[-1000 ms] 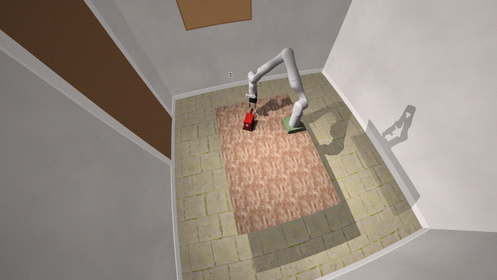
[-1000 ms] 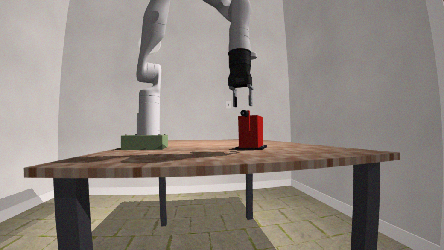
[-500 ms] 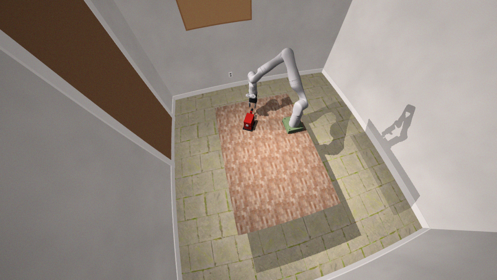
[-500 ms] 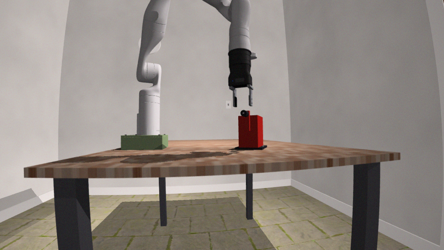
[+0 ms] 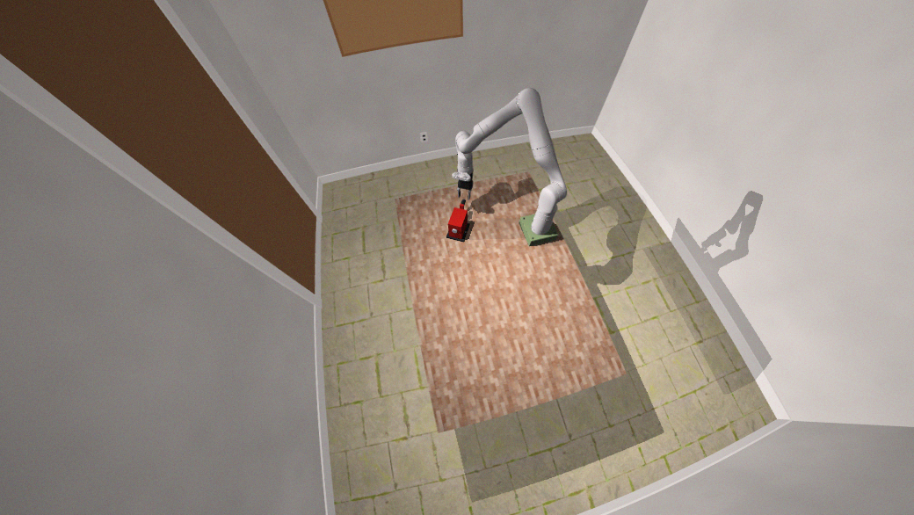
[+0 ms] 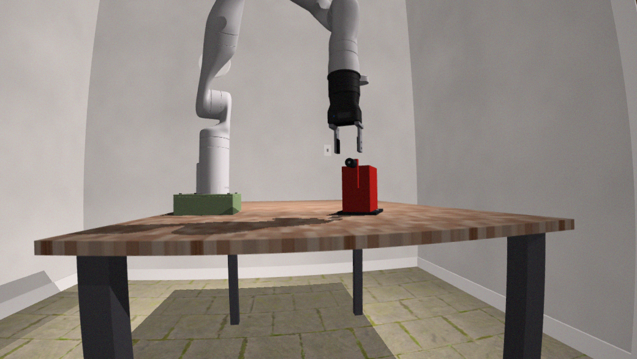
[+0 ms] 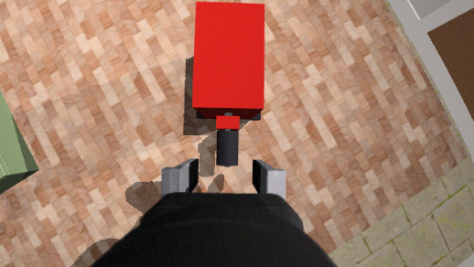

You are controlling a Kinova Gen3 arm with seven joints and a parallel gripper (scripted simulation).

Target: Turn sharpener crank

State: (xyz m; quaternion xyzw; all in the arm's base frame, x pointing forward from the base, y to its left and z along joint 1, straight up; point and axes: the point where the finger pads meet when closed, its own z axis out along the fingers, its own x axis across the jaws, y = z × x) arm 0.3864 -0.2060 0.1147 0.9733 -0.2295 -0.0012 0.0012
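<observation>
Now: hand 1 cm short of the dark handle, 2 cm to the right of it and 4 cm above it.
</observation>
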